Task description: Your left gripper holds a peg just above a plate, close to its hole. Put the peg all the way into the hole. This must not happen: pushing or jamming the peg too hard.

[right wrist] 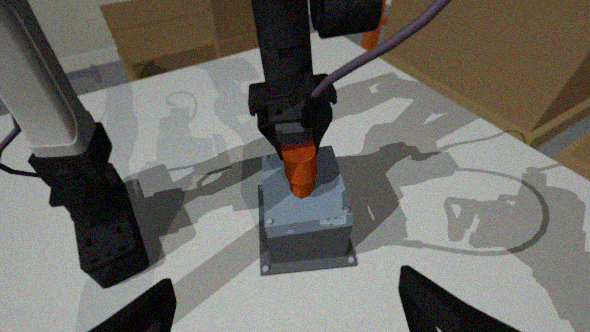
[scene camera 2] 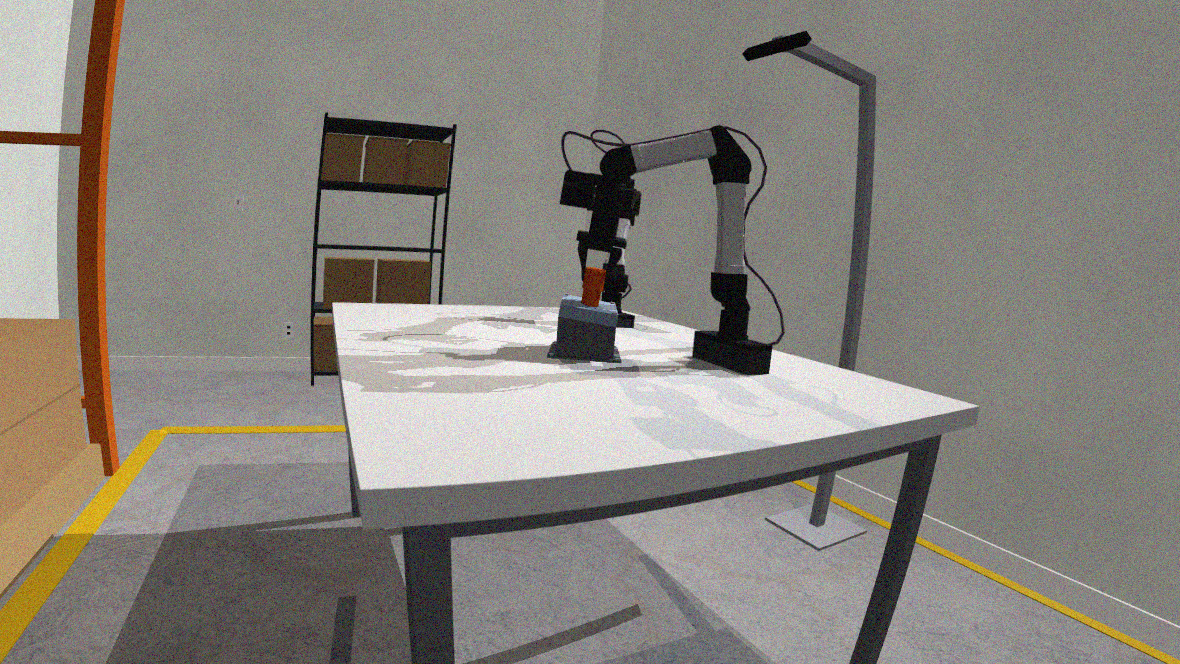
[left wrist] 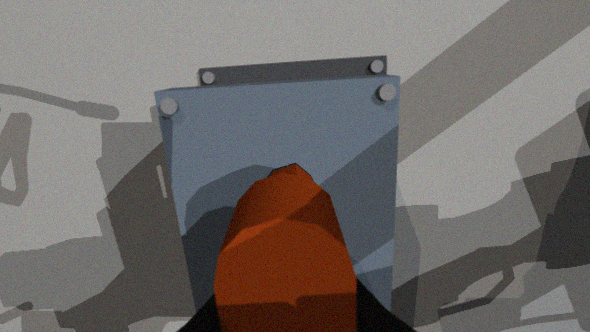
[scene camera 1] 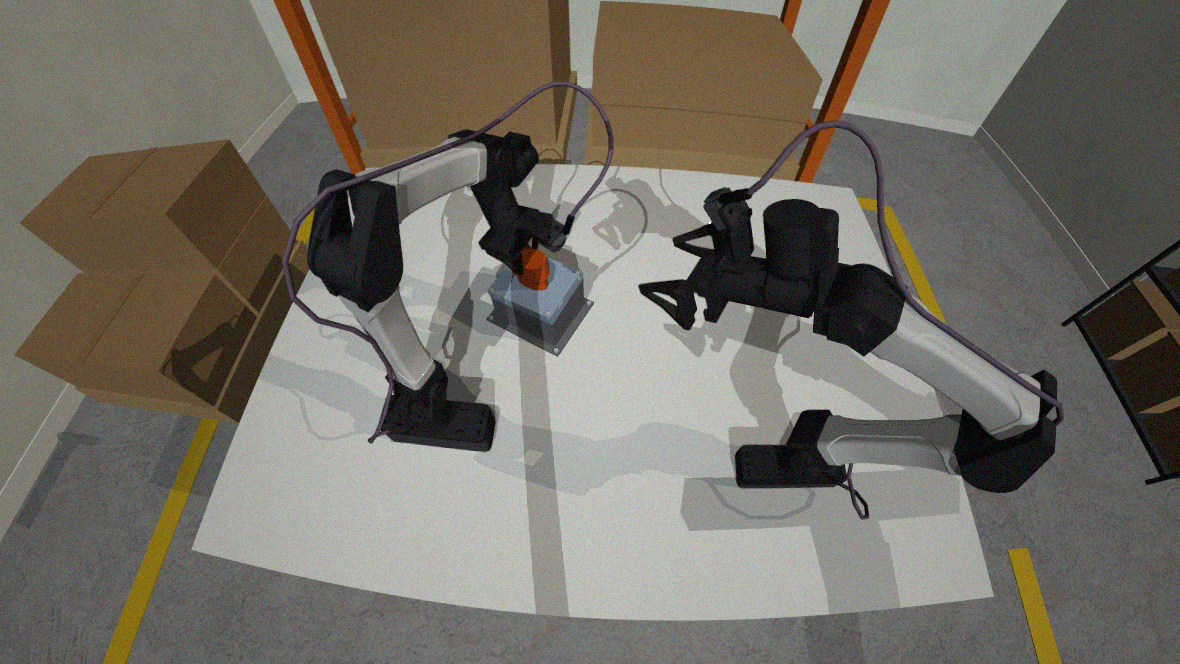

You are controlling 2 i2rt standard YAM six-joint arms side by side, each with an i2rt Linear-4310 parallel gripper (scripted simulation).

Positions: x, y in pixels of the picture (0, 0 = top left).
Labels:
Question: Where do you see an orange peg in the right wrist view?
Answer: At 300, 164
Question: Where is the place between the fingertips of my left gripper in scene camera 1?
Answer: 526, 264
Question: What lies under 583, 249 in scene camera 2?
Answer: My left gripper.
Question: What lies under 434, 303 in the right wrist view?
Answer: My right gripper.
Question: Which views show the orange peg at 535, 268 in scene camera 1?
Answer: The right wrist view, scene camera 2, the left wrist view and scene camera 1: all of them.

